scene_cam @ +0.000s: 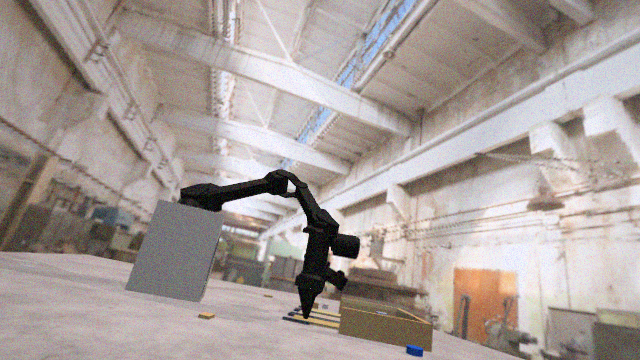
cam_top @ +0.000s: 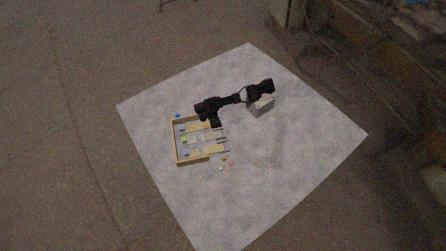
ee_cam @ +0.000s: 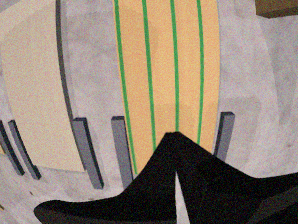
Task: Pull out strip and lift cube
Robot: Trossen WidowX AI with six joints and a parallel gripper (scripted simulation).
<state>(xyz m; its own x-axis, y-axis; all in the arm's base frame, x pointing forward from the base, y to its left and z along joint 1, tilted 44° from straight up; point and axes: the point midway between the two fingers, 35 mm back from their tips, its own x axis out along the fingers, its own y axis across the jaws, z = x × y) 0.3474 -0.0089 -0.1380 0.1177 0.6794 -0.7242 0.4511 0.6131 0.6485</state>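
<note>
The strip is 80 mm ahead of my gripper tip and 40 mm to the right of it. From my gripper tip the other things lie so: blue disc: 210 mm to the right, 140 mm ahead.
</note>
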